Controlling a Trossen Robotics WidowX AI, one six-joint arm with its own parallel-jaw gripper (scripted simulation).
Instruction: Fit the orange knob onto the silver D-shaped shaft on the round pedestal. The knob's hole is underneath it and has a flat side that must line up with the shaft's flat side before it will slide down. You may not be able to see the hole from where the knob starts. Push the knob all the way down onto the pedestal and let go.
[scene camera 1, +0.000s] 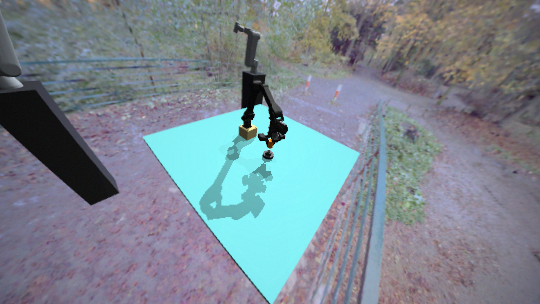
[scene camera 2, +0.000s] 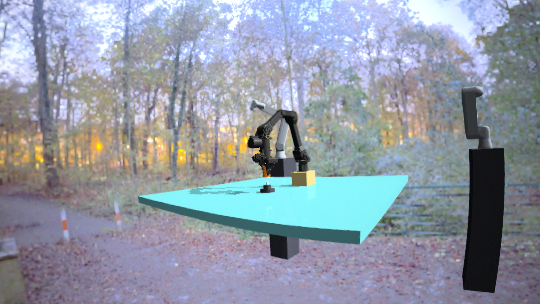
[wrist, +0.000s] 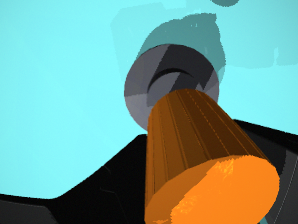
My gripper (wrist: 188, 135) carries an orange knob (wrist: 198, 158). Also in view: a pedestal (wrist: 163, 69).
